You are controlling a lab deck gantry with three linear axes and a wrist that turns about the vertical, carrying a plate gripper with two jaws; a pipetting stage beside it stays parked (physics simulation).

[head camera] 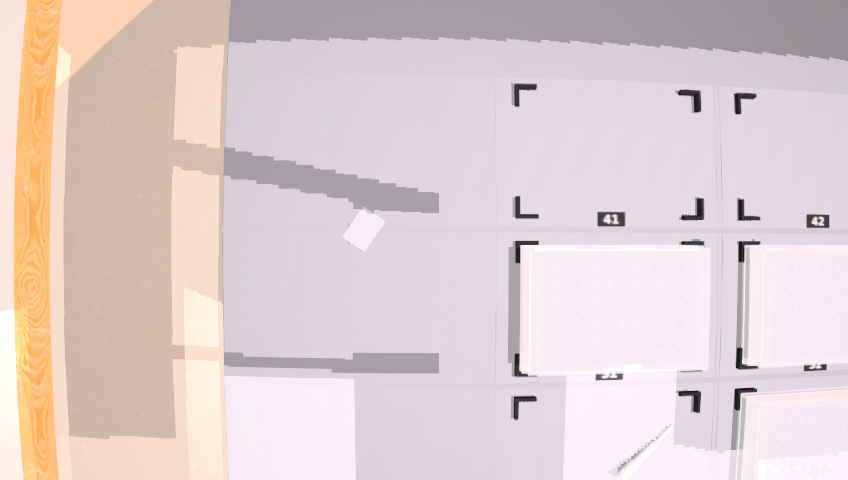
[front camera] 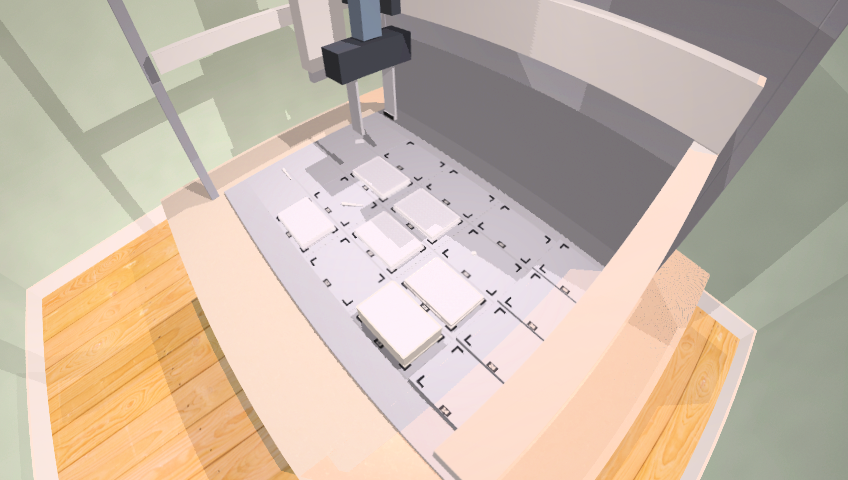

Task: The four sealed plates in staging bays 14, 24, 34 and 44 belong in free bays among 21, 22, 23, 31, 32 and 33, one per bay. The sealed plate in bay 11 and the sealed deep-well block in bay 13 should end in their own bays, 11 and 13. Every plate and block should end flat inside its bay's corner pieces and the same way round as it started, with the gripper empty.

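Where they show: gripper, fingertip midpoint: (front camera: 375,123); robot's base, origin of the base link: (front camera: 278,218).
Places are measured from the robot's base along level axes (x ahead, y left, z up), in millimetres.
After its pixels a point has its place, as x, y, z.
My gripper (front camera: 376,123) @[64, 257, 160] is open and empty, raised over the deck's far left end. Sealed plates lie flat in bay 31 (front camera: 380,176) @[70, 253, 14] (head camera: 614,309) @[59, 258, 14], bay 32 (front camera: 426,212) @[231, 254, 14] (head camera: 803,306) @[199, 258, 14], bay 22 (front camera: 387,239) @[233, 146, 14] (head camera: 803,437) @[204, 164, 14] and bay 23 (front camera: 443,291) @[396, 145, 15]. Each looks seated within its corner pieces, though some corners are covered. The sealed plate (front camera: 306,223) @[78, 41, 14] lies in bay 11. The sealed deep-well block (front camera: 399,324) @[404, 36, 42], taller than the plates, stands in bay 13. Staging bays 14, 24 and 34 hold no plate in the front view; the frame's beam hides part of the staging side.
A thin white stick (front camera: 351,204) @[91, 152, 4] (head camera: 642,450) @[89, 155, 3] lies in bay 21. A small round white piece (front camera: 473,253) @[369, 256, 3] lies in bay 33. A white square scrap (front camera: 359,141) @[-105, 309, 1] (head camera: 364,229) @[-105, 310, 1] lies left of the bays. Another thin stick (front camera: 286,173) @[-126, 88, 5] lies left of bay 11. The parked pipetting stage (front camera: 318,38) hangs beside the gripper.
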